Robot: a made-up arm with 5 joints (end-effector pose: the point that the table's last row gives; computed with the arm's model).
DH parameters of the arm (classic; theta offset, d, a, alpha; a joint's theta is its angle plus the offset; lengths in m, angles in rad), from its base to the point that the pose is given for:
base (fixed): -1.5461 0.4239 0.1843 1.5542
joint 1: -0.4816 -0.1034 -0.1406 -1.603
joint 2: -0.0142 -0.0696 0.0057 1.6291
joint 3: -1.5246 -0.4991 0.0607 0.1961
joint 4: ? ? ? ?
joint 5: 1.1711 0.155 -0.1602 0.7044
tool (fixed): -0.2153 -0.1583 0 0
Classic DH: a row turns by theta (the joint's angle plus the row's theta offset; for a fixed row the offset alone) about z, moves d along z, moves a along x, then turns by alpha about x.
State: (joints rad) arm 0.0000 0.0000 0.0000 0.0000 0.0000
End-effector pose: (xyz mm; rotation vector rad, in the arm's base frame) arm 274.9 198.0 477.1 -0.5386 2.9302 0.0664
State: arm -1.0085 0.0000 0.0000 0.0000 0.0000
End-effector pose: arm 285.3 -26.1 767.7 -0.3185 2.4466 1.4231
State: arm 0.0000 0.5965 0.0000 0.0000 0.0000
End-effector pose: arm 120.4 247.7 513.2 -1.1937 2.4464 0.0963
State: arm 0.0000 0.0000 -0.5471 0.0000 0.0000
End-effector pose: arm 275.0 136.6 587.8 -0.4415 2.7299 0.8332
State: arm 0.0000 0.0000 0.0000 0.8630 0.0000
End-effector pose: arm 266.0 210.7 342.3 0.6866 -2.6993 1.0981
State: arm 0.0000 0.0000 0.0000 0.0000 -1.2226
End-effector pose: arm 60.0 227.9 501.1 -1.3913 1.7247 -0.0731
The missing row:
joint 4: 1.2402 0.4704 -0.0006 1.5231
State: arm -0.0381 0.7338 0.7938 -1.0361 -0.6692
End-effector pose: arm 0.5 139.9 485.5 -1.4176 1.3958 0.3536
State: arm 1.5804 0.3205 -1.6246 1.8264 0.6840
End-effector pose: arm 261.6 -75.9 124.1 0.1903 -1.7422 2.1201
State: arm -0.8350 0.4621 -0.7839 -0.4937 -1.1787
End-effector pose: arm 7.9 -237.0 697.0 0.0009 0.5231 1.3952
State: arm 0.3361 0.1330 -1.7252 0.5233 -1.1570
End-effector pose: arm 55.7 5.6 656.2 -0.9083 1.4233 0.8151
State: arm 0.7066 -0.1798 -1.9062 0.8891 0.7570
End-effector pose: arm 331.8 13.4 409.8 -0.2065 -2.6953 -0.5779
